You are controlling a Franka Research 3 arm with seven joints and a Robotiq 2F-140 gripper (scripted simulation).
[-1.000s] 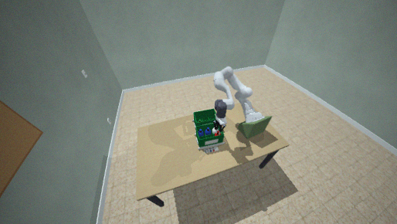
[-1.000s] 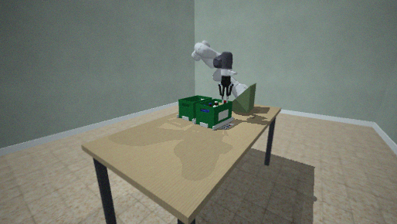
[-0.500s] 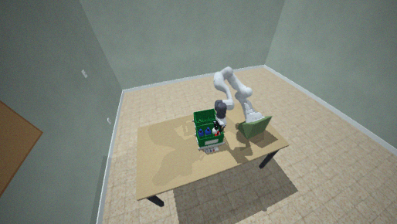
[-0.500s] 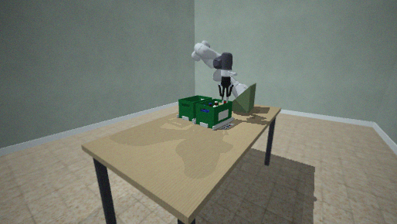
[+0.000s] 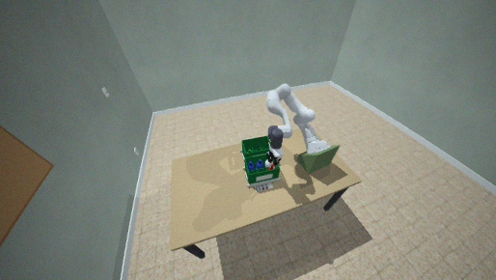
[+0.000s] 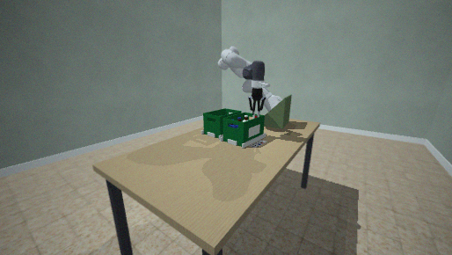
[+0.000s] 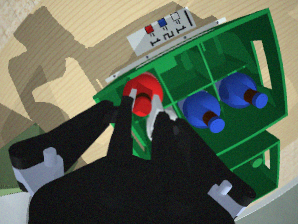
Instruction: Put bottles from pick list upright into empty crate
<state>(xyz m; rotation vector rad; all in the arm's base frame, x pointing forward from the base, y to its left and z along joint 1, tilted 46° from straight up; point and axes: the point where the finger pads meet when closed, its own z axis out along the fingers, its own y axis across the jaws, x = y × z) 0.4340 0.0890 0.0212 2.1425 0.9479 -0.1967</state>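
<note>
The red-labelled bottle lies 80 mm below my hand. Round my hand: blue-capped bottle (90 mm to the right, 90 mm below, 80 mm ahead); pick list (180 mm below, 100 mm ahead, 80 mm to the left); white-capped bottle (90 mm to the right, 90 mm below).
</note>
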